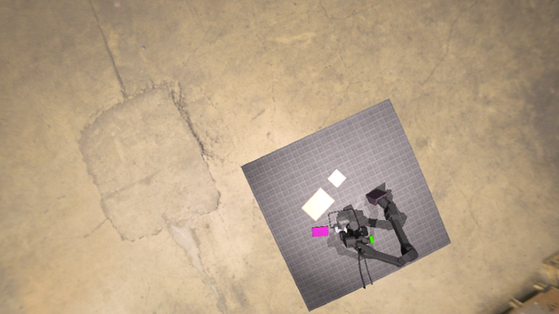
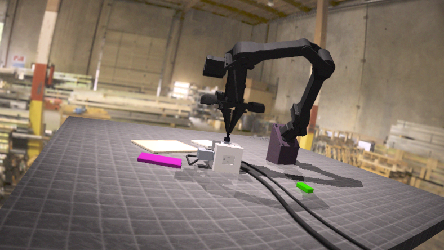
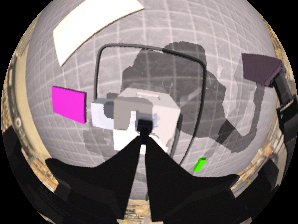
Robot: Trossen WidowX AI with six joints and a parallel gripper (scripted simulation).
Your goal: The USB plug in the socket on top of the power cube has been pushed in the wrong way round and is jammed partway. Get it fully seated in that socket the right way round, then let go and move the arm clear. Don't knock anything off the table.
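My gripper tip is now 2 cm above the dark USB plug. From my gripper tip the other things lie so: magenta block 19 cm ahead, 2 cm to the right, 10 cm below; green block 15 cm behind, 21 cm to the left, 10 cm below.
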